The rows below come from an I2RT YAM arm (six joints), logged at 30 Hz.
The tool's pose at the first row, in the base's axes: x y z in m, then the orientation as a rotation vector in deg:
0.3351, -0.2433, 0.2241, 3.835, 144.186, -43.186
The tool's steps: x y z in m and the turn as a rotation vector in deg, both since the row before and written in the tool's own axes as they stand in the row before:
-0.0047, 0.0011, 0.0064, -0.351, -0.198, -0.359
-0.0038, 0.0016, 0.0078, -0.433, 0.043, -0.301
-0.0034, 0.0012, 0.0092, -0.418, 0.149, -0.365
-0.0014, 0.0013, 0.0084, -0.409, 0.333, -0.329
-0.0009, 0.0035, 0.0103, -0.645, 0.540, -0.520
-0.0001, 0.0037, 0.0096, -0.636, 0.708, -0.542
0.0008, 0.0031, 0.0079, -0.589, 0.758, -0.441
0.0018, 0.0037, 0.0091, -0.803, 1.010, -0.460
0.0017, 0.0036, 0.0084, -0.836, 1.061, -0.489
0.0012, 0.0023, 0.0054, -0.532, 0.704, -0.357
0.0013, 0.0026, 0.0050, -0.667, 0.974, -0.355
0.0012, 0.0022, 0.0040, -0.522, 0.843, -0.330
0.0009, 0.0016, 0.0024, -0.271, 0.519, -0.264
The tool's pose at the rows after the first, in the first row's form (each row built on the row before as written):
0.3423, -0.2453, 0.2212, 3.186, 144.201, -42.857
0.3495, -0.2476, 0.2166, 2.675, 144.459, -42.436
0.3569, -0.2510, 0.2110, 2.128, 144.822, -42.075
0.3622, -0.2540, 0.2049, 1.697, 145.348, -41.738
0.3682, -0.2561, 0.1960, 1.019, 146.188, -41.205
0.3731, -0.2576, 0.1871, 0.372, 147.185, -40.713
0.3763, -0.2589, 0.1793, -0.116, 148.192, -40.246
0.3790, -0.2603, 0.1698, -0.612, 149.514, -39.544
0.3813, -0.2613, 0.1609, -1.143, 150.897, -38.806
0.3826, -0.2619, 0.1551, -1.535, 151.809, -38.351
0.3836, -0.2620, 0.1494, -1.877, 153.023, -37.759
0.3841, -0.2620, 0.1447, -2.191, 154.057, -37.320
0.3842, -0.2617, 0.1417, -2.454, 154.685, -37.133

